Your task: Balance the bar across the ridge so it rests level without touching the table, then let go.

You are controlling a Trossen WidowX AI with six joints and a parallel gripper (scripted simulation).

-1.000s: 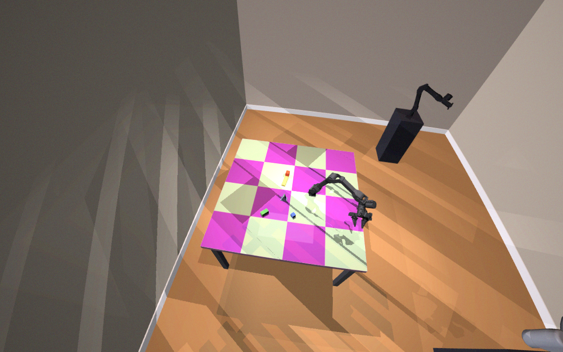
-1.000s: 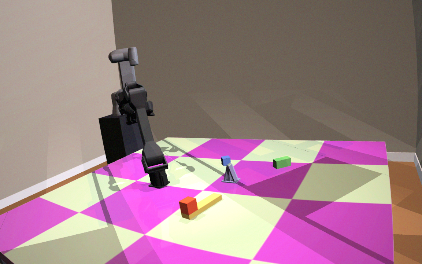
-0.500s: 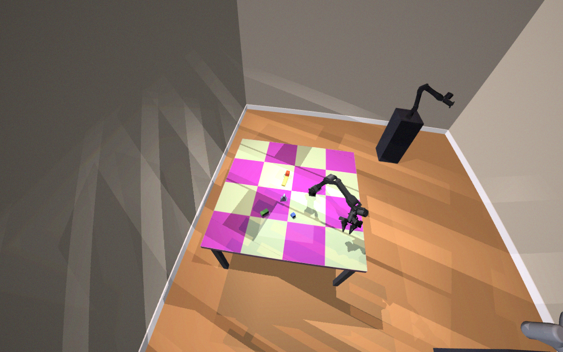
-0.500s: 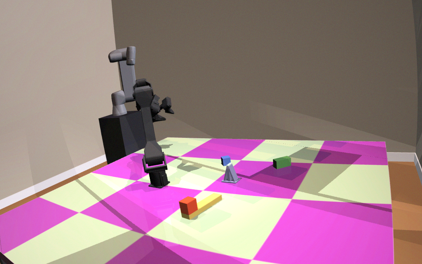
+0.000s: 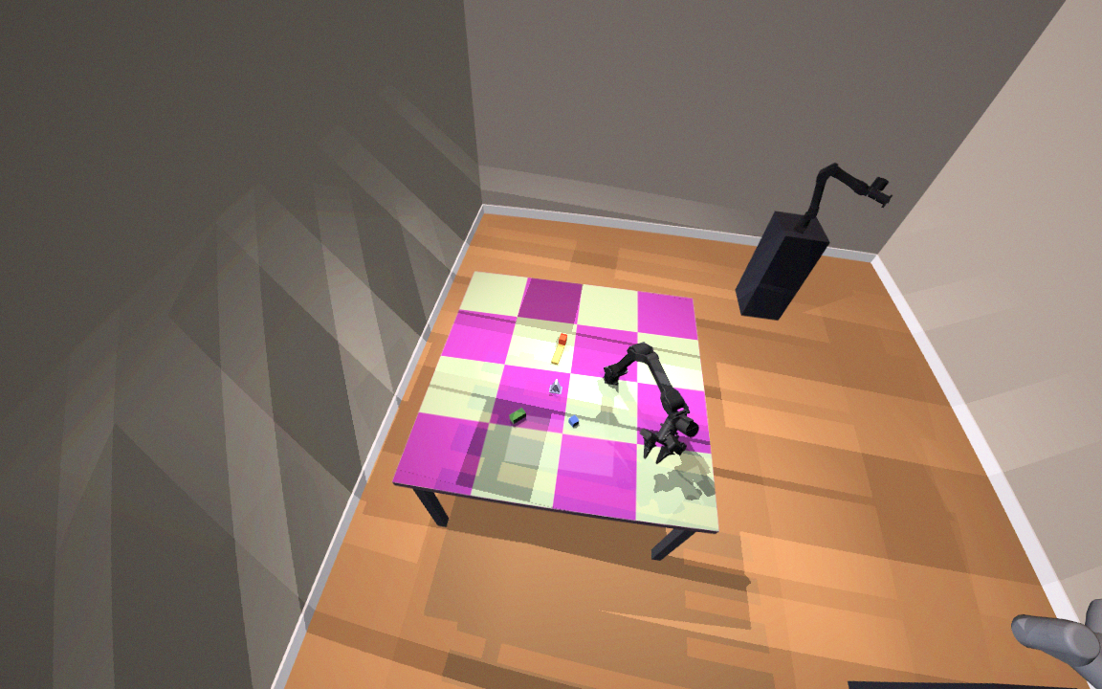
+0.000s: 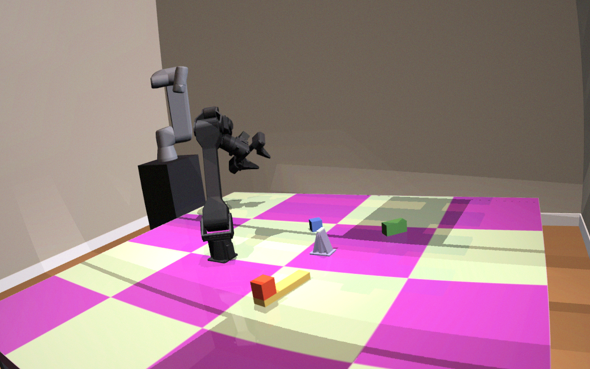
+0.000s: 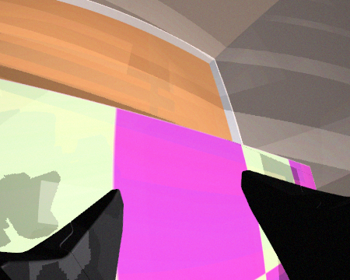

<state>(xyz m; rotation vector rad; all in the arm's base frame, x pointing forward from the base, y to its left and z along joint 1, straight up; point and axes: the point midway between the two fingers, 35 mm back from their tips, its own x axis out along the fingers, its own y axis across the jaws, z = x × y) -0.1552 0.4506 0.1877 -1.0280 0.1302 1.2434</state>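
Now: gripper tip 55 cm short of the green block, 20 cm to the left of it and 15 cm above it. Also, from my gripper tip: blue block: 30 cm ahead, 21 cm to the right, 15 cm below.
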